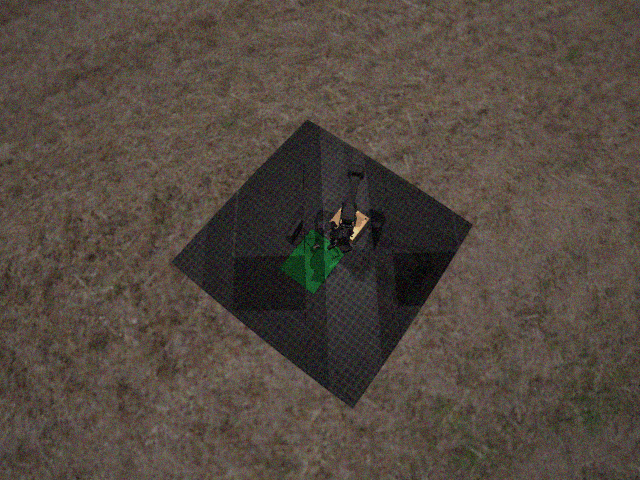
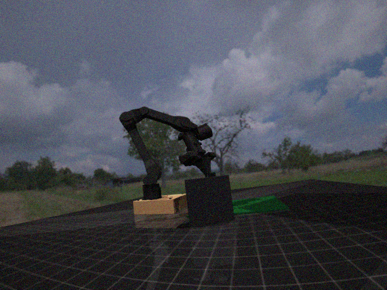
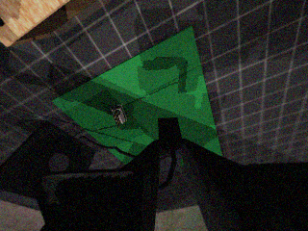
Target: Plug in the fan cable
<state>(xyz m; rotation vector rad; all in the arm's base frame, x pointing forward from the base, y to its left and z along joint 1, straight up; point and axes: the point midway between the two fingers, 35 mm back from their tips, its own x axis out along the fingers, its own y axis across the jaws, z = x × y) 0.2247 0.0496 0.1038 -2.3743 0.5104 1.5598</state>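
Now: gripper tip 140 mm above the green board, 100 mm short of it and 60 mm to the left of it. Round my gripper tip: pale four-pin fan header 120 mm below, 90 mm to the right, 20 mm ahead; black fan plug 10 mm below, 10 mm ahead; black fan 220 mm to the right, 70 mm below, 20 mm ahead.
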